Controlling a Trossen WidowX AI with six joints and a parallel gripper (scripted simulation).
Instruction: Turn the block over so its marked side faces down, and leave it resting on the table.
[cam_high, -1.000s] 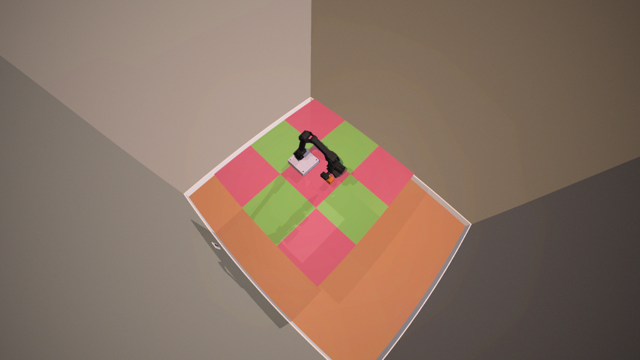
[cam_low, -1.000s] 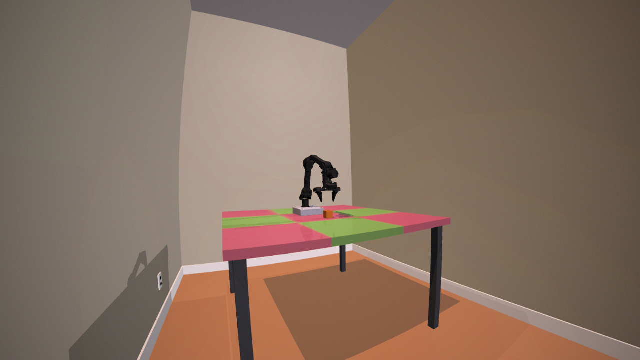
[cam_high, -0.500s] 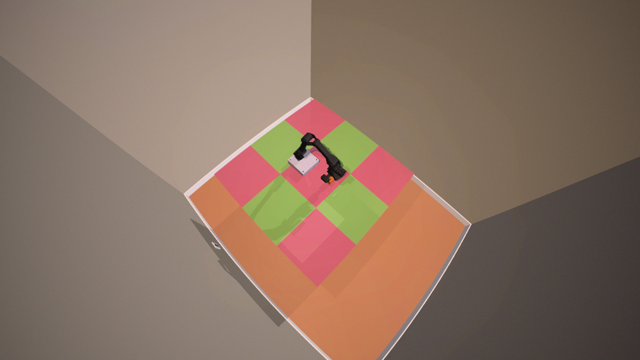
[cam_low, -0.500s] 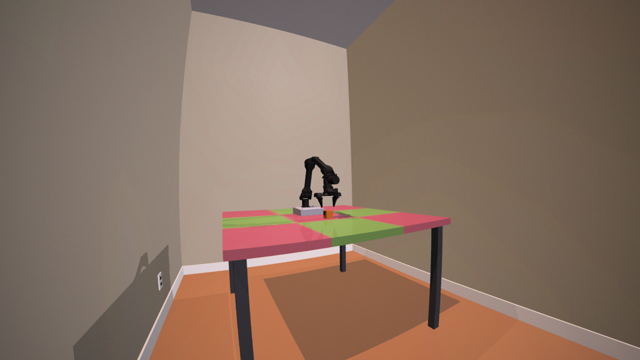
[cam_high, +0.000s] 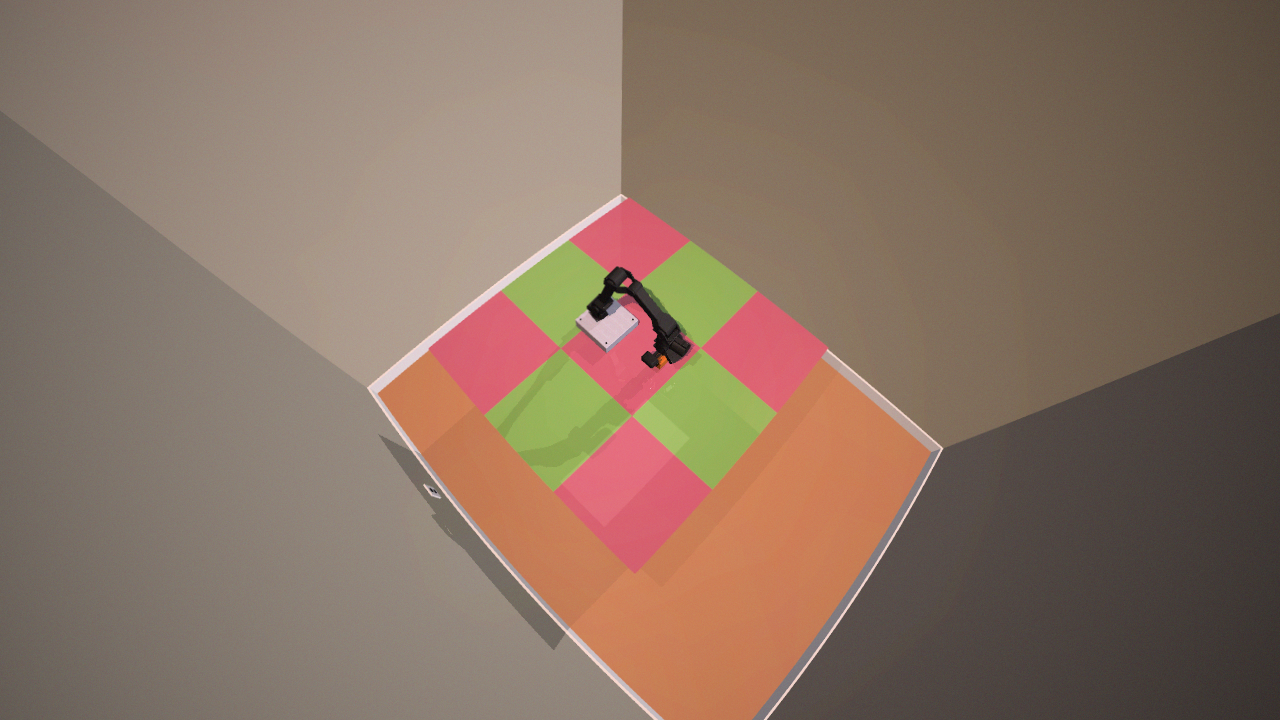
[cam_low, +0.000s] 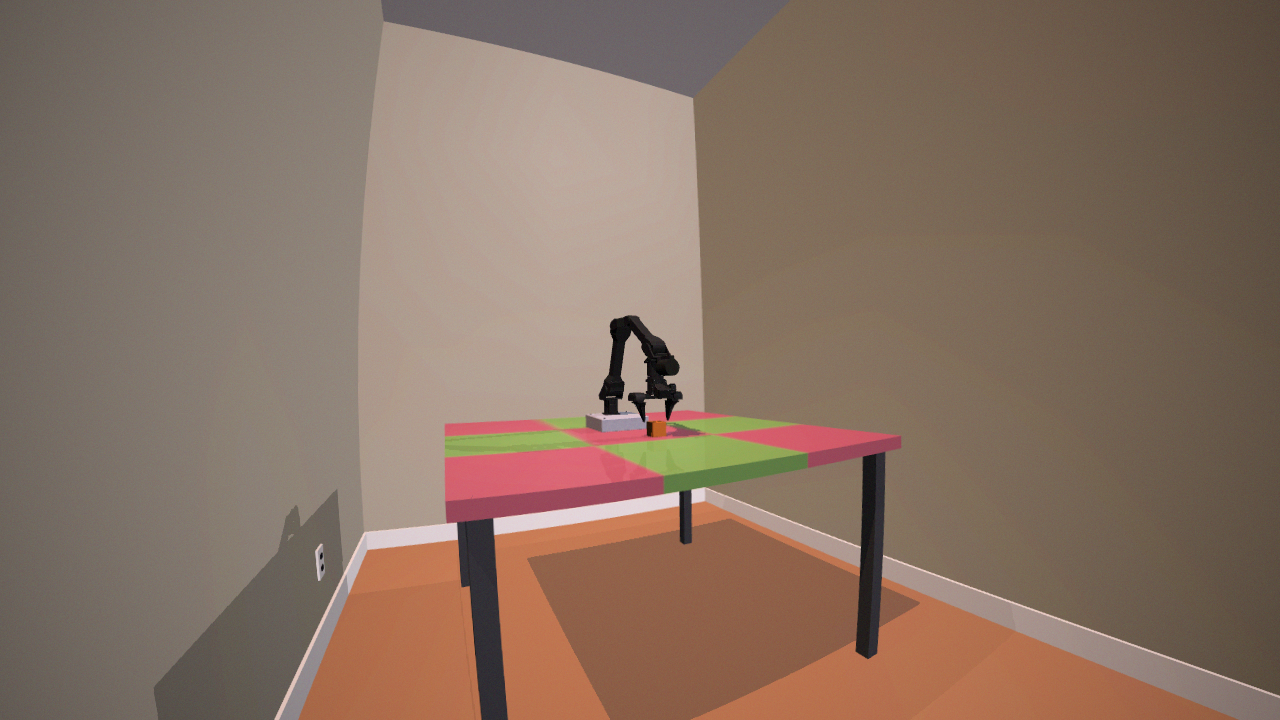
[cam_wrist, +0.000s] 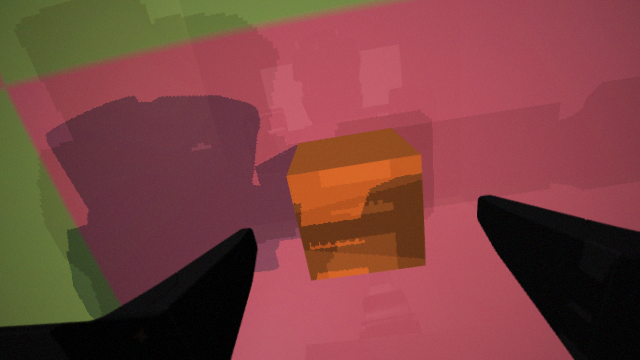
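Now: the small orange block 30 mm below my gripper tip and 10 mm behind it.
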